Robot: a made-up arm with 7 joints.
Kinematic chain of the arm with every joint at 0, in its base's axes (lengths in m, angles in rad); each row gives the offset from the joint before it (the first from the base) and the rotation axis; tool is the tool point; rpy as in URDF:
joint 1: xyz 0 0 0.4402 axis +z
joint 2: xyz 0 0 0 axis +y
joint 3: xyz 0 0 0.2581 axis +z
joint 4: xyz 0.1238 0 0 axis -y
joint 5: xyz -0.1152 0 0.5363 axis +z
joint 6: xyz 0 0 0 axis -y
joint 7: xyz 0.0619 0 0 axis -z
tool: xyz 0 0 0 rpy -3.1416 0 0
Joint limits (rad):
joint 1: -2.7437..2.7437
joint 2: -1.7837..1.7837
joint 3: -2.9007..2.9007
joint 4: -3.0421..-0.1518
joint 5: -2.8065..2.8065
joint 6: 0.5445..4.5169
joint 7: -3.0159..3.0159
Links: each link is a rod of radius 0.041 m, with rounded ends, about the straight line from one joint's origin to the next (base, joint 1, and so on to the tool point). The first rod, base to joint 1, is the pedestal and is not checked.
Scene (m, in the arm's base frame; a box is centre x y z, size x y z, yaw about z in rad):
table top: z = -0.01
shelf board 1: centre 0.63 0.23 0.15 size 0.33 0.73 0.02 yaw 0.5
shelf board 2: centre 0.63 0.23 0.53 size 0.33 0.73 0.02 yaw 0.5
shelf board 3: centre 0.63 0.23 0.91 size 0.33 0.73 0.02 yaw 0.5
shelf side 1: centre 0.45 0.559 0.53 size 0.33 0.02 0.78 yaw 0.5
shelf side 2: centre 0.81 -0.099 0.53 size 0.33 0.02 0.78 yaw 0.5
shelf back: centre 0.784 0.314 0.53 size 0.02 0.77 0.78 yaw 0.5
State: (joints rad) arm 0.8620 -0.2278 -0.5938 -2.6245 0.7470 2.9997 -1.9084
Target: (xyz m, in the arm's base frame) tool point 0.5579 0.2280 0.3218
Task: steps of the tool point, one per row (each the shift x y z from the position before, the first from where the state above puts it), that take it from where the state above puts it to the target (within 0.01 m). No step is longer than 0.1 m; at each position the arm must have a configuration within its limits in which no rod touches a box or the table.
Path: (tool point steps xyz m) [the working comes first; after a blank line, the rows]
Joints at the target: 0.9420 0.1387 -0.4806 -2.4128 0.7066 2.8890 -1.9084
Straight joint move there: clear.

1: 0.0156 0.0539 -0.0339
2: 0.0048 0.0579 -0.0459

